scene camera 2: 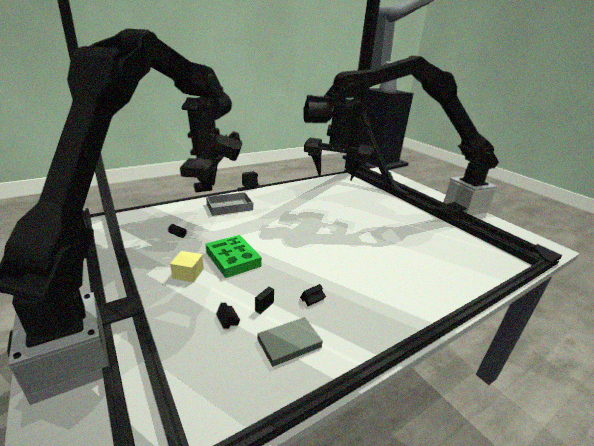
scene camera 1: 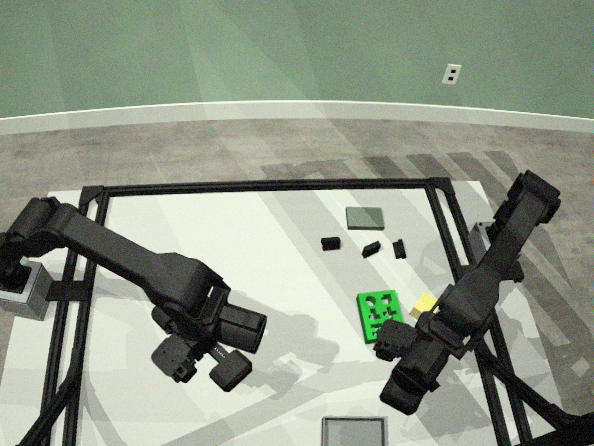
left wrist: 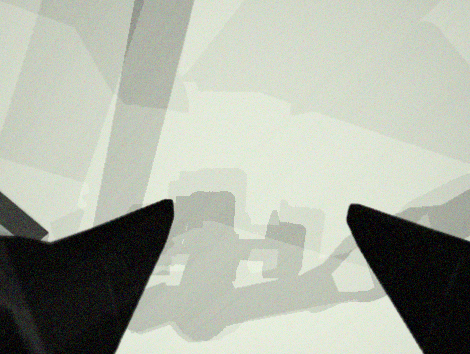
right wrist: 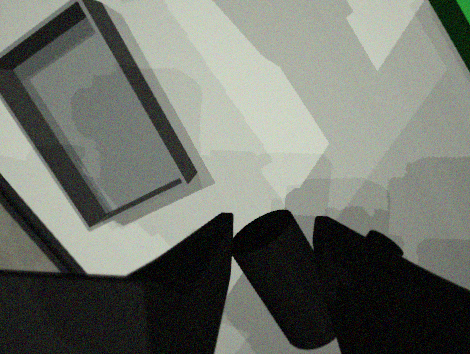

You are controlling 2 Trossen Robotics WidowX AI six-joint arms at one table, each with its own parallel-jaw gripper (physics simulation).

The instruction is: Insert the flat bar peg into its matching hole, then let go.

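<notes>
The green board [scene camera 1: 366, 335] [scene camera 2: 231, 270] with shaped holes lies flat. Its corner [right wrist: 463, 10] shows at the top right of the right wrist view. My right gripper [scene camera 2: 203, 187] [right wrist: 273, 227] is shut on a black peg [right wrist: 282, 280], which slants between the fingers with a rounded end. I cannot tell whether it is the flat bar. The gripper hangs above the table near the board; its fingertips are hidden in scene camera 1. A slab-like black peg [scene camera 1: 371, 249] [scene camera 2: 264, 300] lies apart from the board. My left gripper [scene camera 1: 202, 365] [scene camera 2: 336, 175] [left wrist: 259, 209] is open and empty above the table.
A grey tray [scene camera 1: 354, 418] [scene camera 2: 230, 209] [right wrist: 135, 95] stands beyond the board in scene camera 2. A round black peg [scene camera 2: 177, 230] and a yellow block [scene camera 1: 424, 305] [scene camera 2: 187, 266] lie near the board. Two more black pegs [scene camera 2: 228, 315] [scene camera 2: 313, 295] lie near a grey-green block [scene camera 1: 365, 218] [scene camera 2: 290, 341].
</notes>
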